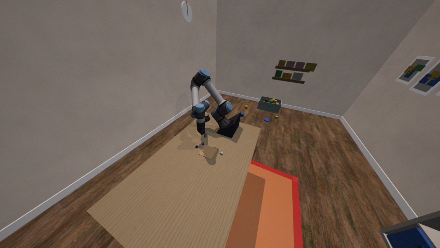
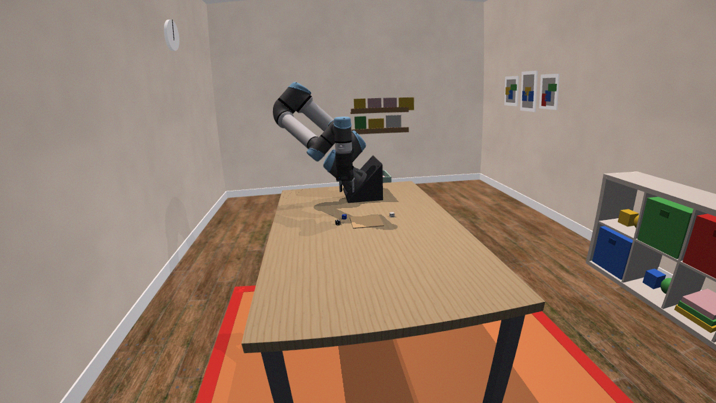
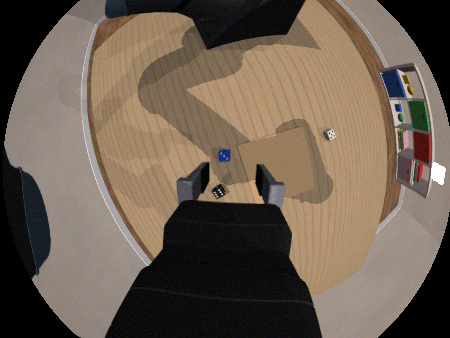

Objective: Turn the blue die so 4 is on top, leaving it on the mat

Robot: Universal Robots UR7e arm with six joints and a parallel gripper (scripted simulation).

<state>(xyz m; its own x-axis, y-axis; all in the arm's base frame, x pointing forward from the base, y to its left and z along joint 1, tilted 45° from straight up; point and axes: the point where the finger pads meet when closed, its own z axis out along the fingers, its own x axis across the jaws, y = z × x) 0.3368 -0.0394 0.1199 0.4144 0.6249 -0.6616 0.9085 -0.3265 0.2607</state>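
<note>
My hand is 10 mm past the blue die, 20 mm to the left of it and 140 mm above it. The rest, counted from my hand: tan mat: 60 mm ahead, 80 mm to the left, 150 mm below; then white die: 30 mm ahead, 210 mm to the left, 140 mm below; then black die: 60 mm ahead, 60 mm to the right, 140 mm below.
</note>
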